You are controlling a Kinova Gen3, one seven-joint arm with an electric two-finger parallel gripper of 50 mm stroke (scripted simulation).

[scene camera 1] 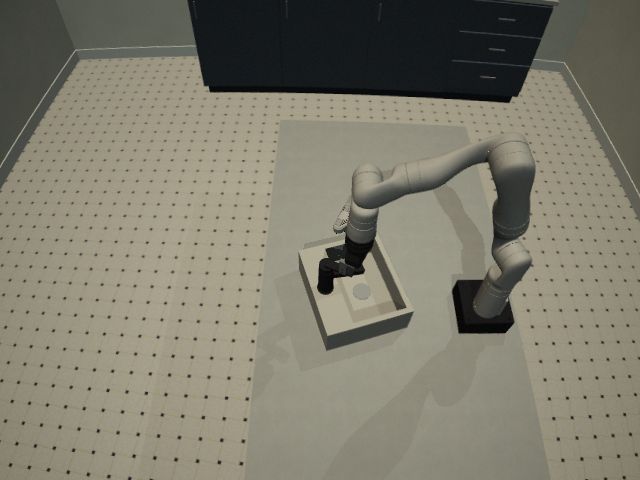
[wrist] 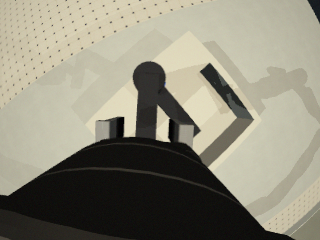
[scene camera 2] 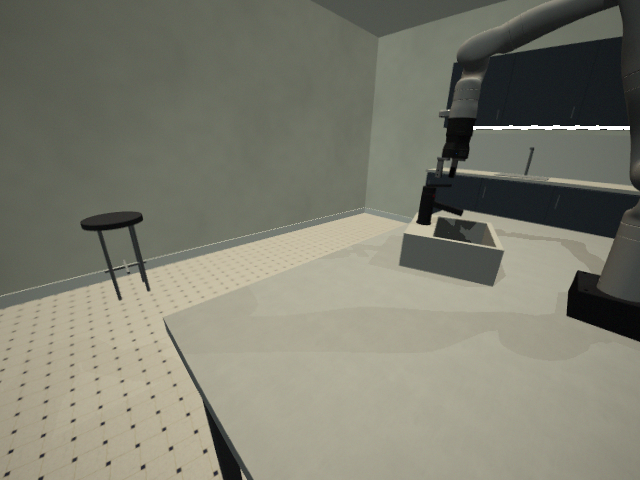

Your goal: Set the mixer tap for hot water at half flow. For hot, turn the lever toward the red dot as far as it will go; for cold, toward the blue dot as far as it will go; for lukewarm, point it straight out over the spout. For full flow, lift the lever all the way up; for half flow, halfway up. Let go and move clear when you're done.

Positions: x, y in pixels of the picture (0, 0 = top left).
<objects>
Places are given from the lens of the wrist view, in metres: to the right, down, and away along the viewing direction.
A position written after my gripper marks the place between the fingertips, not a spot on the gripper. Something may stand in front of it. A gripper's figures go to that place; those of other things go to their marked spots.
my gripper (wrist: 146, 127): -0.01, 0.01, 0.19
black mixer tap (wrist: 166, 101): 0.01, -0.03, 0.28
sink basin (wrist: 212, 99): 0.16, -0.06, 0.47
The marked spots on the black mixer tap and the sink basin are 0.24 m apart.
</objects>
